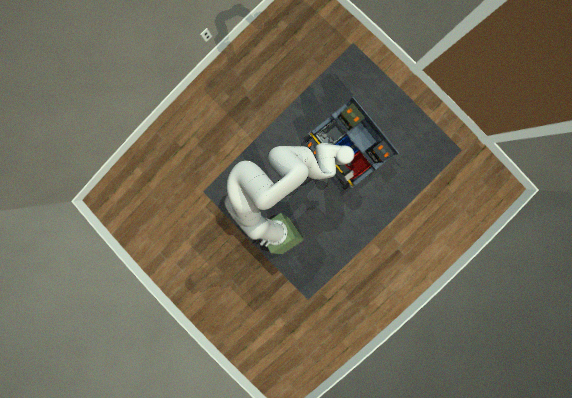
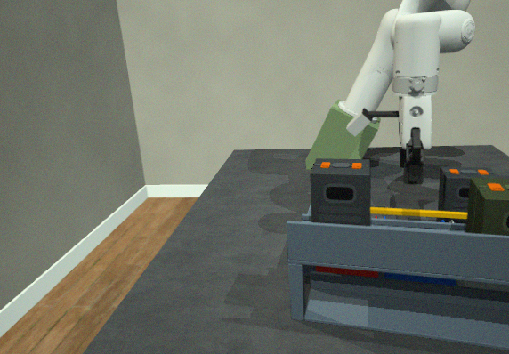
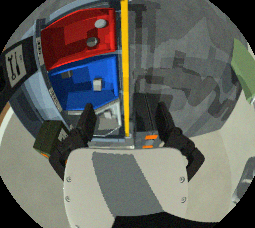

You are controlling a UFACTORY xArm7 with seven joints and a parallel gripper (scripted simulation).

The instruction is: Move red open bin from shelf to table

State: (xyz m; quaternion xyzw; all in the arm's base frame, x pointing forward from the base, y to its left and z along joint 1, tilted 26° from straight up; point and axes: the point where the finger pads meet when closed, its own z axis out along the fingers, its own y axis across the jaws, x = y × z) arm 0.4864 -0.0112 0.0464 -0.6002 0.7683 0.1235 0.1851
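The yellow bar is 90 mm below my hand. Round my hand: grey bin: 120 mm ahead, 110 mm below, 90 mm to the left; then blue bin: 110 mm below, 100 mm ahead, 20 mm to the right; then red open bin: 130 mm to the right, 110 mm below, 80 mm ahead.
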